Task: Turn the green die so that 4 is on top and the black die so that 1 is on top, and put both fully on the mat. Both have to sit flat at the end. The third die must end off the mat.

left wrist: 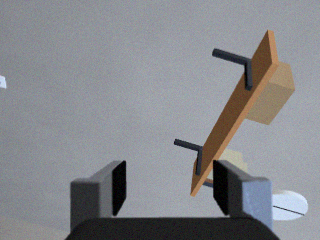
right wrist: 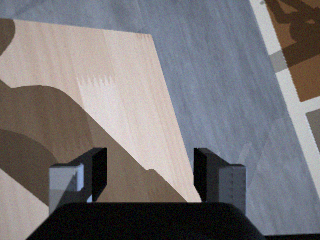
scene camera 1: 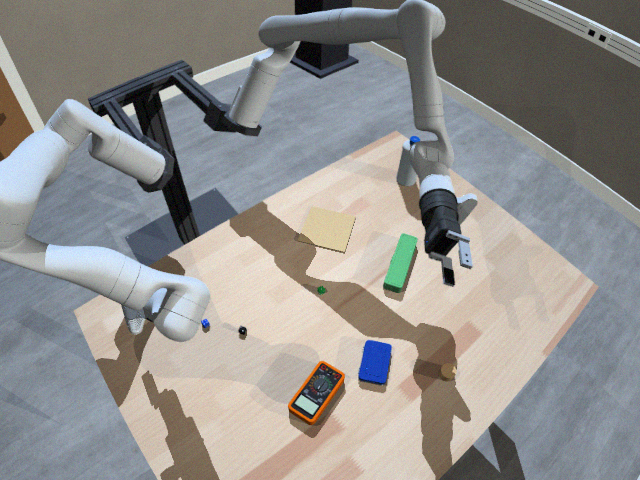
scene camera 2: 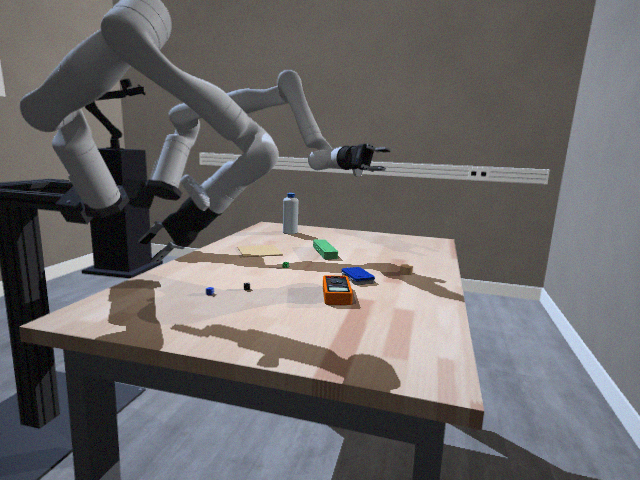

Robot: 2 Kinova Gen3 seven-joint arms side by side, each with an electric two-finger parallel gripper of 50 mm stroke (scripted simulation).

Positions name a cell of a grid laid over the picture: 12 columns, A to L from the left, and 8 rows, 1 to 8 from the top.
The left gripper shows in the left wrist view (G6), in scene camera 1 (I5) and in scene camera 2 (H3); in the right wrist view it is out of frame.
